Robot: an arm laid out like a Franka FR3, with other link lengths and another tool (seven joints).
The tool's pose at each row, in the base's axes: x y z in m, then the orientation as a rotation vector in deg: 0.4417 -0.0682 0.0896 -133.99 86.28 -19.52; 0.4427 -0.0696 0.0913 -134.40 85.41 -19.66; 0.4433 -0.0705 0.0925 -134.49 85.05 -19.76; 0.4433 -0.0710 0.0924 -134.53 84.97 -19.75; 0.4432 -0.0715 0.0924 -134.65 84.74 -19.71; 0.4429 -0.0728 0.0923 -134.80 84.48 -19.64; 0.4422 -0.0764 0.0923 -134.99 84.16 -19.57; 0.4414 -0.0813 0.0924 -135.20 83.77 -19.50; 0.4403 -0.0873 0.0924 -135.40 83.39 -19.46; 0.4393 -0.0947 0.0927 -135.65 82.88 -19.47; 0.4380 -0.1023 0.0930 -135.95 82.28 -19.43; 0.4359 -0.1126 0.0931 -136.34 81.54 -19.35
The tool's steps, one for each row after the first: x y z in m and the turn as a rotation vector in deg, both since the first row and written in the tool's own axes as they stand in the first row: 0.0017 -0.0010 -0.0014 0.15 -0.11 -0.66; 0.0028 -0.0016 -0.0024 0.29 -0.15 -0.91; 0.0033 -0.0014 -0.0024 0.29 -0.17 -0.96; 0.0037 -0.0011 -0.0025 0.30 -0.24 -1.13; 0.0047 -0.0003 -0.0027 0.30 -0.34 -1.33; 0.0077 0.0016 -0.0035 0.29 -0.44 -1.58; 0.0119 0.0041 -0.0046 0.29 -0.56 -1.87; 0.0169 0.0073 -0.0060 0.31 -0.66 -2.16; 0.0232 0.0109 -0.0077 0.37 -0.77 -2.54; 0.0296 0.0147 -0.0096 0.41 -0.91 -2.99; 0.0382 0.0204 -0.0121 0.44 -1.11 -3.55
